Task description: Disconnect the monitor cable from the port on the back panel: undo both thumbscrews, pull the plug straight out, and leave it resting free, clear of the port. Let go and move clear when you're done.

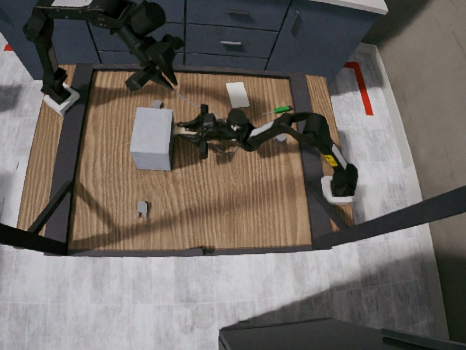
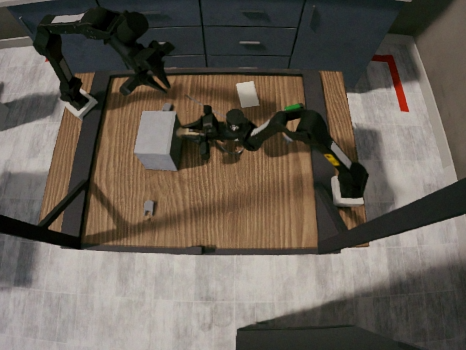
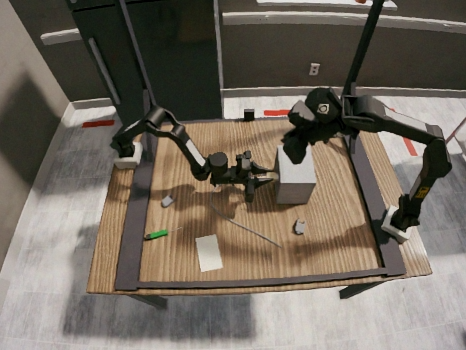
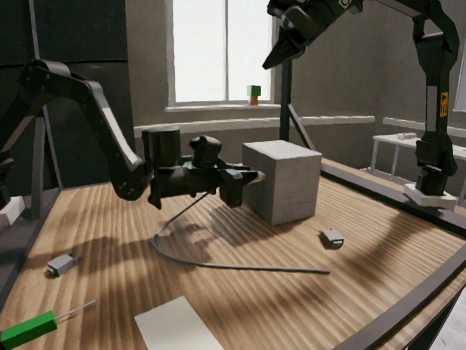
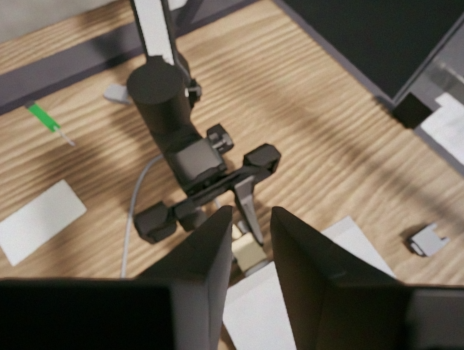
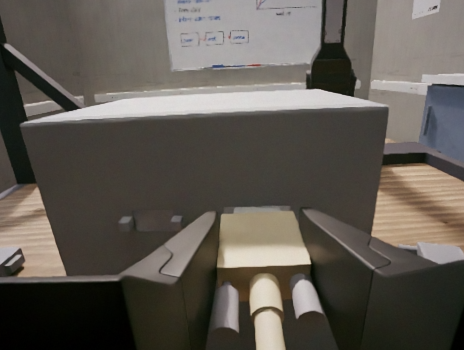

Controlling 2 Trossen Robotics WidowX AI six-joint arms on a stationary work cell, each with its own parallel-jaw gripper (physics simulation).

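Frame: origin at the left arm's base, x left, y back, z up, level; millimetres.
Seen in the pictures: left gripper, between the fingertips: (image 1: 174, 87) (image 2: 168, 90) (image 3: 282, 139) (image 4: 262, 68) (image 5: 251, 216); right gripper, between the fingertips: (image 1: 177, 130) (image 2: 181, 131) (image 3: 272, 175) (image 4: 253, 171) (image 5: 249, 254) (image 6: 258, 219); left arm's base, origin of its link: (image 1: 60, 95) (image 2: 79, 102) (image 3: 399, 221) (image 4: 429, 191); right arm's base, origin of its link: (image 1: 338, 188) (image 2: 348, 189) (image 3: 127, 151).
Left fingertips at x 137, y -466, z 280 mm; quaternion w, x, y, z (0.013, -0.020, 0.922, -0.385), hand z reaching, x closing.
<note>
Pixels of each thing's top centre, then the offset from my left fingertips to it. "pt": a spot on its surface instead.
- beige plug, centre of its top: (image 6: 263, 259) (image 5: 239, 238) (image 1: 184, 131) (image 2: 187, 132) (image 3: 266, 175) dx +3, dy -32, dz -215 mm
- grey box, centre of its top: (image 6: 210, 100) (image 5: 319, 310) (image 4: 278, 148) (image 1: 152, 129) (image 2: 156, 131) (image 3: 295, 163) dx -73, dy +36, dz -173 mm
- grey cable, a spot on its surface: (image 4: 240, 267) (image 3: 244, 227) pt dx +175, dy -12, dz -319 mm
- second port, a spot on its surface: (image 6: 152, 220) pt dx -64, dy -25, dz -223 mm
- green screwdriver, centre of its top: (image 4: 44, 317) (image 5: 48, 121) (image 3: 164, 231) (image 2: 287, 108) (image 1: 277, 109) dx +355, dy -237, dz -305 mm
- white card, centre of its top: (image 4: 178, 339) (image 5: 39, 219) (image 3: 208, 252) (image 2: 247, 94) (image 1: 237, 94) dx +320, dy -64, dz -321 mm
The beige plug (image 6: 265, 245) (image 5: 250, 254) sits at the port on the back panel of the grey box (image 6: 200, 165) (image 1: 152, 137) (image 3: 295, 172) (image 4: 295, 185). Its two grey thumbscrews (image 6: 226, 307) (image 6: 306, 297) flank the cable boot. The grey cable (image 3: 250, 232) (image 4: 240, 267) (image 5: 131, 215) curves over the table. My right gripper (image 6: 258, 219) (image 3: 271, 176) is shut on the plug's sides, its fingertips close to the panel. My left gripper (image 1: 174, 87) is slightly open and empty, raised above the table near the box. The port's opening is hidden behind the plug.
A second port (image 6: 152, 220) is on the panel, left of the plug. Two small grey adapters (image 4: 331, 238) (image 4: 61, 264), a green screwdriver (image 3: 159, 234) (image 5: 44, 117) and a white card (image 3: 209, 253) (image 5: 42, 220) lie on the table. A dark frame (image 3: 250, 280) edges the table.
</note>
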